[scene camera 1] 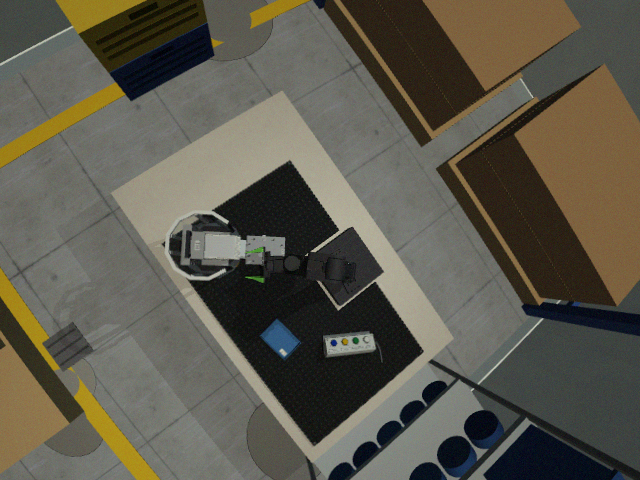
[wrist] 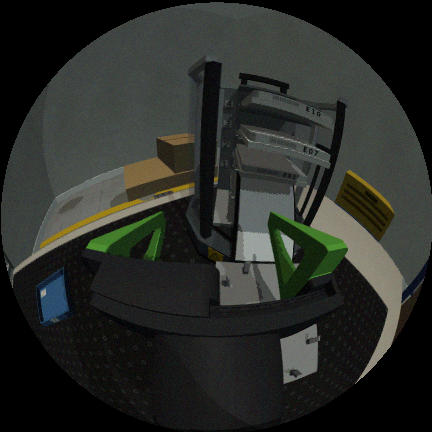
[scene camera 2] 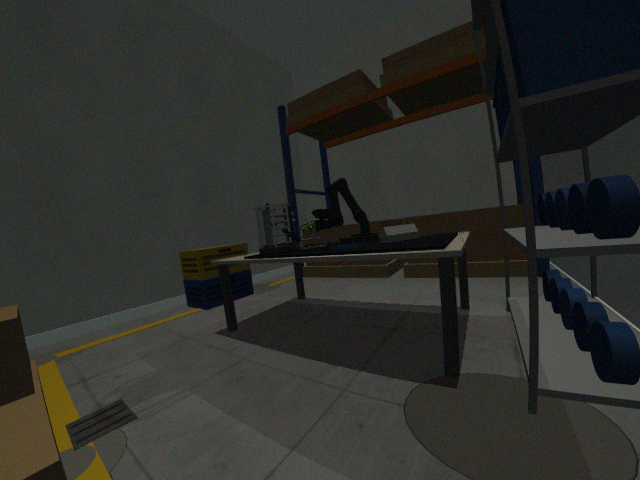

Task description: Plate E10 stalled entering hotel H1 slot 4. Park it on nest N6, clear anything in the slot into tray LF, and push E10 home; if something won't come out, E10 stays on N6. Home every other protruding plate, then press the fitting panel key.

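Frame: origin at the arm's base, x ahead, y left, z up, level; metres.
Where they show: gripper, fingertip midpoint: [scene camera 1: 245, 264] [wrist: 216, 217] [scene camera 2: 300, 229]; arm's base, link origin: [scene camera 2: 365, 235].
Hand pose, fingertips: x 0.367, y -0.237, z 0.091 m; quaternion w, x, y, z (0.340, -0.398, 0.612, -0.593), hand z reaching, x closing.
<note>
Things, the pixels of their top centre, and the offset from my fingertips. Level surfaces: height alone.
- Hotel H1, top centre: [wrist: 271, 72] [scene camera 1: 200, 243] [scene camera 2: 273, 203] dx +0.088, dy -0.129, dz +0.180 m
- E07, top centre: [wrist: 276, 132] dx +0.040, dy -0.097, dz +0.072 m
- E01, top centre: [wrist: 265, 154] dx +0.068, dy -0.114, dz +0.032 m
- pale pinned nest plate, top centre: [wrist: 276, 321] [scene camera 1: 265, 250] [scene camera 2: 311, 236] dx -0.100, dy -0.014, dz -0.052 m
- blue tray, top centre: [wrist: 48, 296] [scene camera 1: 280, 339] [scene camera 2: 347, 244] dx +0.027, dy +0.358, dz -0.111 m
- key panel, top centre: [scene camera 1: 352, 347] [scene camera 2: 397, 225] dx -0.223, dy +0.534, dz -0.045 m
- table, surface height: dz -0.141 m
Hotel H1 [wrist: 209, 150] [scene camera 2: 261, 227] stands ahead of the gripper, its slots numbered 1 to 4. In the wrist view, plate E10 [wrist: 285, 106] is uppermost, near the 4 mark, with E07 [wrist: 285, 143] below it and E01 [wrist: 270, 169] lower. Their front edges face the camera; the inside of slot 4 is hidden. My gripper [wrist: 216, 217] [scene camera 1: 249, 265] [scene camera 2: 308, 226] is open and empty, low before the hotel. A pale pinned nest plate [wrist: 300, 357] [scene camera 1: 273, 243] lies beneath it, its label unreadable. A blue tray [scene camera 1: 280, 338] [wrist: 54, 297] and the key panel [scene camera 1: 349, 344] lie on the mat.
The panel has blue, yellow, green and white keys, with a cable at its right end. The arm's dark base plate [scene camera 1: 356, 258] is beside the mat's edge. Yellow and blue crates [scene camera 1: 155, 51] [scene camera 2: 217, 273] stand on the floor beyond the table [scene camera 1: 248, 134].
</note>
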